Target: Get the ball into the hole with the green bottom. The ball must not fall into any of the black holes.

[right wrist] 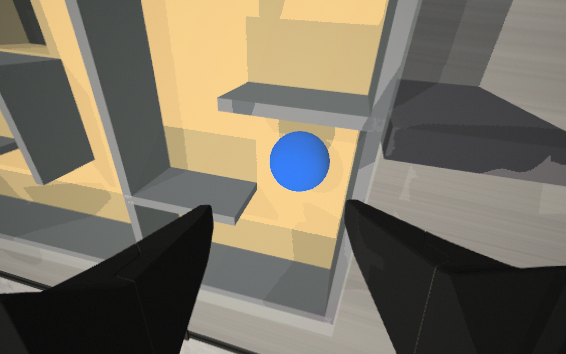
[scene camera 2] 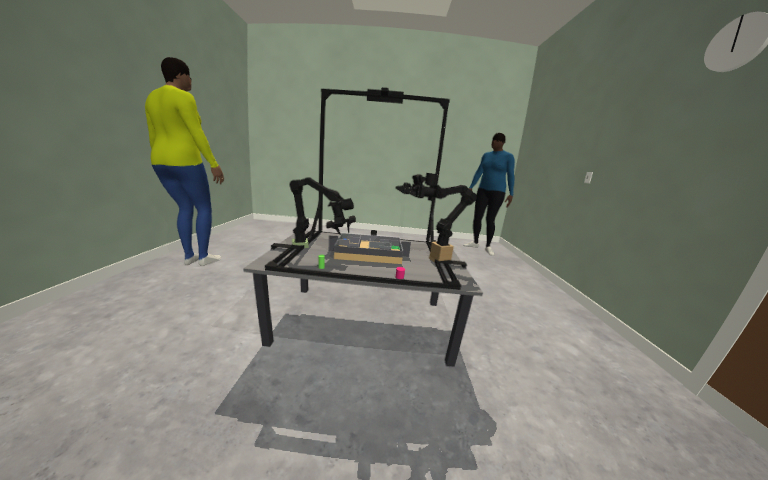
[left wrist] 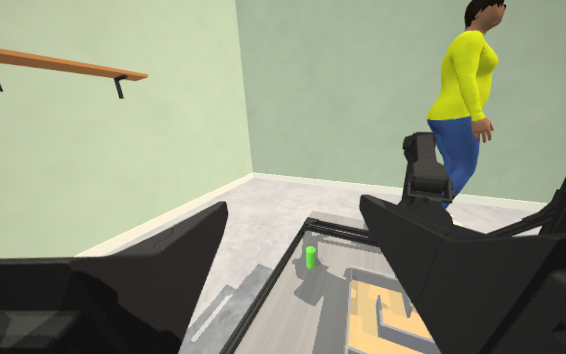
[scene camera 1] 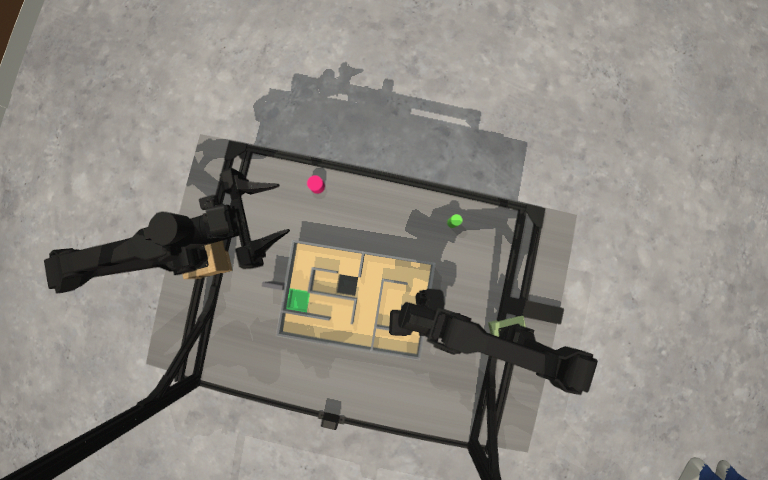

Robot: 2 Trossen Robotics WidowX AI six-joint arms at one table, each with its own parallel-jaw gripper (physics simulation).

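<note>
The blue ball [right wrist: 299,161] lies on the tan floor of the walled maze box [scene camera 1: 368,300] [scene camera 2: 368,257] [left wrist: 362,305] [right wrist: 200,50], just below a short inner wall and near the outer wall at the right of the right wrist view. The green-bottomed square [scene camera 1: 297,300] [scene camera 2: 394,247] is at the box's left side in scene camera 1. A black hole [scene camera 1: 347,284] lies right of it. My right gripper [scene camera 2: 343,230] [right wrist: 279,212] is open, pointing down above the ball's end of the box. My left gripper [scene camera 1: 283,207] [scene camera 2: 398,187] [left wrist: 293,204] is open and empty, high above the table.
A pink cylinder [scene camera 1: 316,183] [scene camera 2: 400,273] and a green cylinder [scene camera 1: 455,220] [scene camera 2: 321,261] [left wrist: 310,257] stand beyond the box. A wooden block [scene camera 1: 219,259] [scene camera 2: 441,252] is near the left arm's base. A black frame [scene camera 1: 368,174] borders the table. A dark handle [right wrist: 450,145] sticks out from the box.
</note>
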